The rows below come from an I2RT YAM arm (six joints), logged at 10 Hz.
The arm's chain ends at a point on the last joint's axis. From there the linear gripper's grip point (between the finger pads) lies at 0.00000 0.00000 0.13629 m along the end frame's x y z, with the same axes.
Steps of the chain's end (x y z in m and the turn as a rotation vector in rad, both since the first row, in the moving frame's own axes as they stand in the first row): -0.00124, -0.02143, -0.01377, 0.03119, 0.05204, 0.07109; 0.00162, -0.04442, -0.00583, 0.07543, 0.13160, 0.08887; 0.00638, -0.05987, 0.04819, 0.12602, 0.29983, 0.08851; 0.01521, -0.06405, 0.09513, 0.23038, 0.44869, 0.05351; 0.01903, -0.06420, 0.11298, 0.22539, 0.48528, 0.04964
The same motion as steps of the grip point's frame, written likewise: 0.00599, -0.02542, -0.01402, 0.03119, 0.05204, 0.07109; 0.01992, -0.05385, -0.00739, 0.07543, 0.13160, 0.08887; 0.04723, -0.07493, 0.04105, 0.12602, 0.29983, 0.08851; 0.07460, -0.09252, 0.07816, 0.23038, 0.44869, 0.05351; 0.08278, -0.09186, 0.09394, 0.22539, 0.48528, 0.04964
